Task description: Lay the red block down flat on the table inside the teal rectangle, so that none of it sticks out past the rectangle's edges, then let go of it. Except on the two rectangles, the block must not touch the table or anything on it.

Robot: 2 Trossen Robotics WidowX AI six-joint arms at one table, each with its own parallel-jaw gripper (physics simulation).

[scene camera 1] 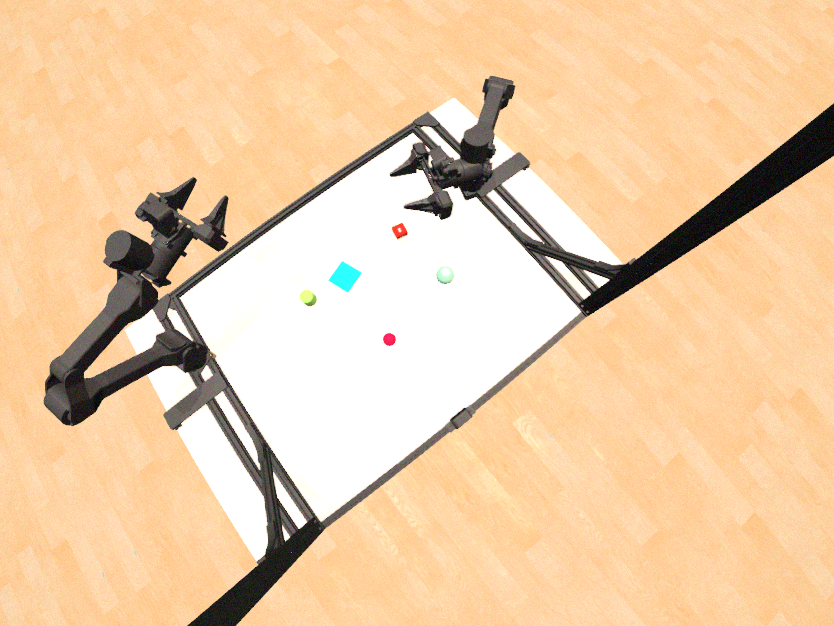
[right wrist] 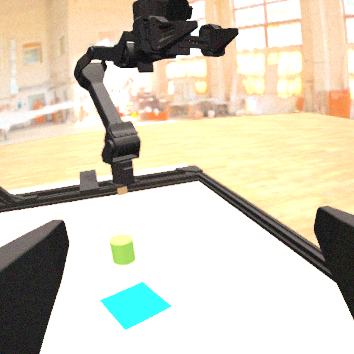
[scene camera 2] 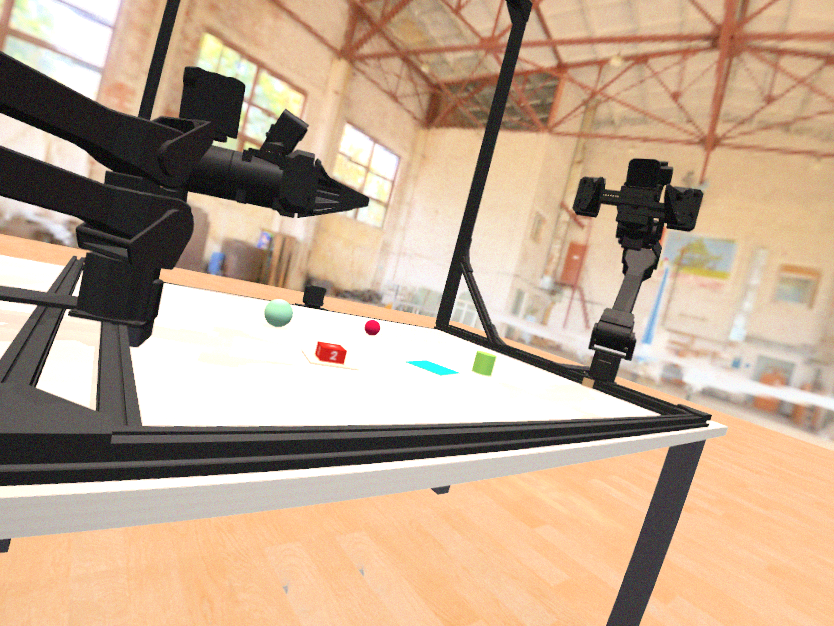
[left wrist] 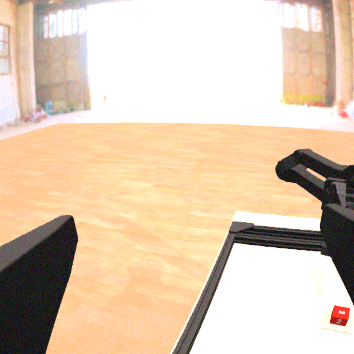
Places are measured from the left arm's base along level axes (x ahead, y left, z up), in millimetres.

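Pixels of known places: left gripper, fingertip midpoint: (scene camera 1: pixel 210 186) (right wrist: pixel 218 26) (scene camera 2: pixel 632 183) (left wrist: pixel 202 223); right gripper, fingertip midpoint: (scene camera 1: pixel 396 190) (right wrist: pixel 194 227) (scene camera 2: pixel 360 204); left arm's base at its link origin: (scene camera 1: pixel 197 358) (right wrist: pixel 123 181) (scene camera 2: pixel 600 380); right arm's base at its link origin: (scene camera 1: pixel 472 184) (scene camera 2: pixel 114 316).
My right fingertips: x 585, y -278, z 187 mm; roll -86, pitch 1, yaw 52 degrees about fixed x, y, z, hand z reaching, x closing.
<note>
Ahead of a thing's pixels: the offset from my right fingertips to its top centre. "*": to the spot under its first point.
The red block @(7 mm back, 4 mm left, 187 mm down) (scene camera 1: pixel 399 231) (scene camera 2: pixel 330 353) (left wrist: pixel 340 315), with white number marks, lies on a pale rectangle @(* 19 mm ahead, 6 mm right, 205 mm down) (scene camera 2: pixel 309 357) (left wrist: pixel 326 320). The teal rectangle @(* 190 mm back, 64 mm left, 205 mm down) (scene camera 1: pixel 345 276) (scene camera 2: pixel 432 367) (right wrist: pixel 135 305) lies bare, to the lower left of the block in scene camera 1. My right gripper (scene camera 1: pixel 398 190) (scene camera 2: pixel 367 200) (right wrist: pixel 194 227) is open and empty, raised well above the table; the block does not show in its wrist view. My left gripper (scene camera 1: pixel 210 189) (scene camera 2: pixel 636 198) (left wrist: pixel 202 223) (right wrist: pixel 218 26) is open and empty, high up and far from the block.
A green cylinder @(293 mm back, 110 mm left, 170 mm down) (scene camera 1: pixel 307 297) (scene camera 2: pixel 483 363) (right wrist: pixel 122 250) stands close beside the teal rectangle. A mint ball @(60 mm back, 168 mm right, 160 mm down) (scene camera 1: pixel 445 274) (scene camera 2: pixel 278 313) and a crimson ball @(276 mm back, 132 mm right, 174 mm down) (scene camera 1: pixel 389 339) (scene camera 2: pixel 372 327) rest on the table. Dark rails (scene camera 1: pixel 296 210) (scene camera 2: pixel 404 437) run along the table's edges.
</note>
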